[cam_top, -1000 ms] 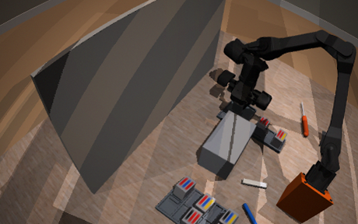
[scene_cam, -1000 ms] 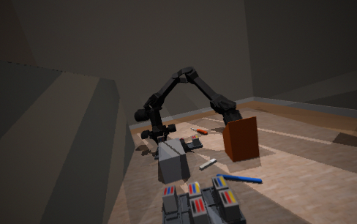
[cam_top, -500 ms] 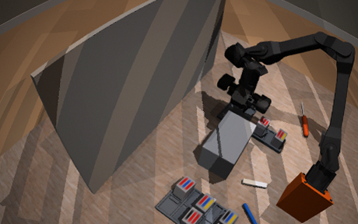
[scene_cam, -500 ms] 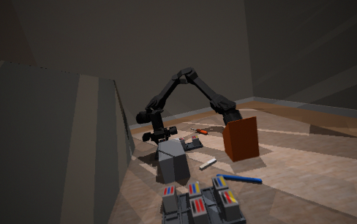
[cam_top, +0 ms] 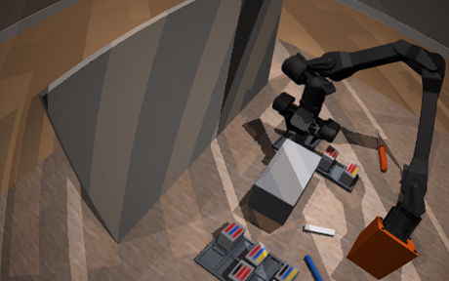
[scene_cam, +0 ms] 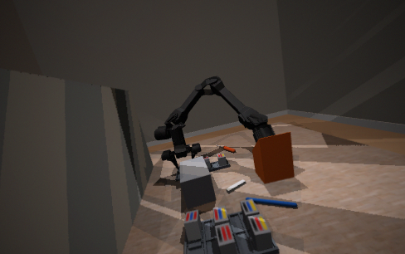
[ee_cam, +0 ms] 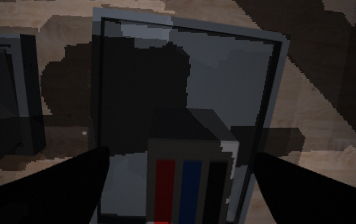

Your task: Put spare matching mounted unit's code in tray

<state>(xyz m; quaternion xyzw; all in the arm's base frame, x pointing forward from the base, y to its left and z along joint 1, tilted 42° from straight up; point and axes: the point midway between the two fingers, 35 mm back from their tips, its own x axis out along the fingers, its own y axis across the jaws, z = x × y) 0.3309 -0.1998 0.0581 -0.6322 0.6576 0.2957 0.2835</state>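
Right now the grey spare is 1 cm above my gripper tip. Round my gripper tip: dark tray (2 cm below); dark rack (10 cm behind, 39 cm to the left, 2 cm below); dark panel (19 cm ahead, 19 cm to the left, 20 cm above).
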